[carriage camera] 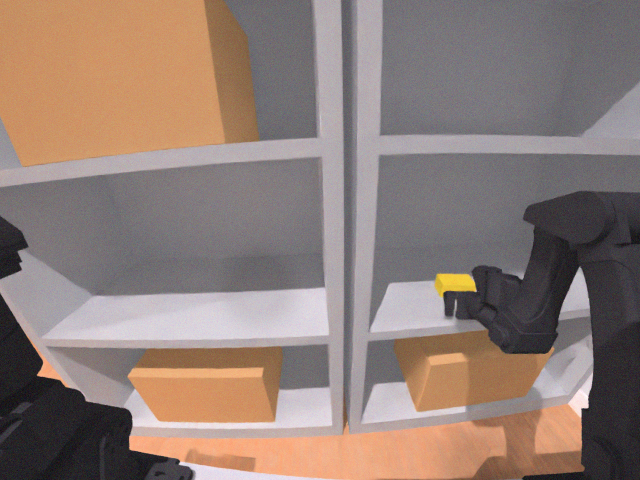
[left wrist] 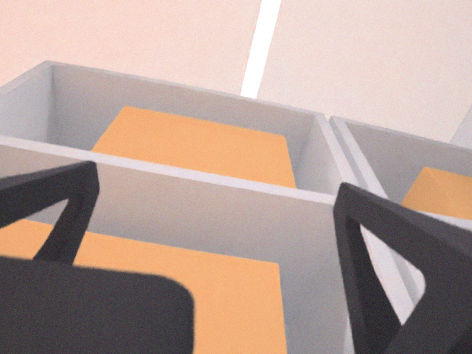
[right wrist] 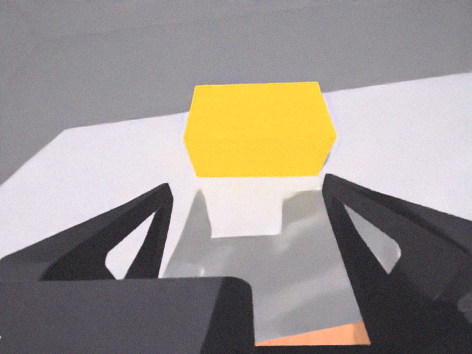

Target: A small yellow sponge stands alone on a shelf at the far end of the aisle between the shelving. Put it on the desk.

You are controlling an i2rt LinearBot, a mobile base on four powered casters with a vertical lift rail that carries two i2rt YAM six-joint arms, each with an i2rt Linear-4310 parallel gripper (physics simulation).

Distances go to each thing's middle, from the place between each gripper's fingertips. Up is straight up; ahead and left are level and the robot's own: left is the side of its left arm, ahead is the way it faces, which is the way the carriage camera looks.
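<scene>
The yellow sponge (right wrist: 277,129) is 10 mm to the right of my right hand, 60 mm ahead of it and 10 mm below it. By its middle, the yellow sponge is nearer to my right hand than to my left hand.
Relative to my left hand, the yellow sponge lies 500 mm ahead, 670 mm to the right and 460 mm below.
</scene>
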